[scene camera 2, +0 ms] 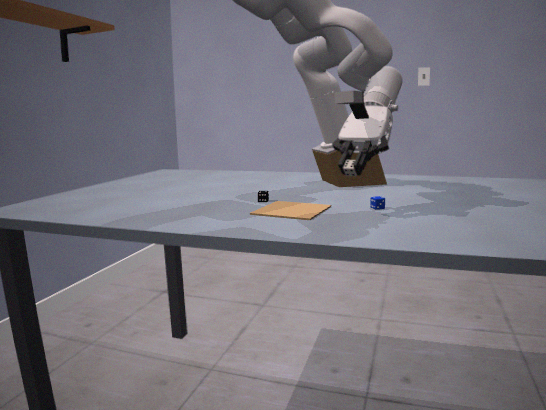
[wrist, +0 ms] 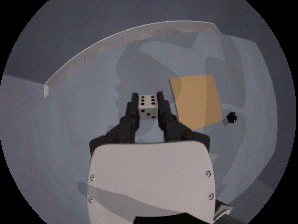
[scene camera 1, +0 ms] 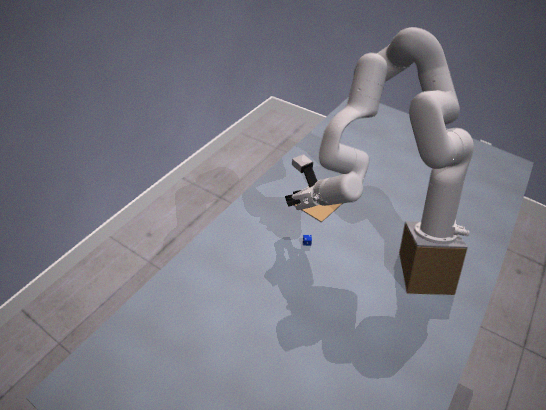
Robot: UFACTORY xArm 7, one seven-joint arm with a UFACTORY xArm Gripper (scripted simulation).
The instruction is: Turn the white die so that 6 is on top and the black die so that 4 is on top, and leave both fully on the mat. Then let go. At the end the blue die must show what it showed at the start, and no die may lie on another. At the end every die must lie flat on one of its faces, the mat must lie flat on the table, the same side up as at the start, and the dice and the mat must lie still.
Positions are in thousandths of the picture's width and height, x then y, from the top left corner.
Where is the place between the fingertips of my gripper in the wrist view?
At 495, 444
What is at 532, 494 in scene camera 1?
My gripper.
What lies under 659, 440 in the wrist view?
A mat.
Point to a mat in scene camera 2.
At 558, 516
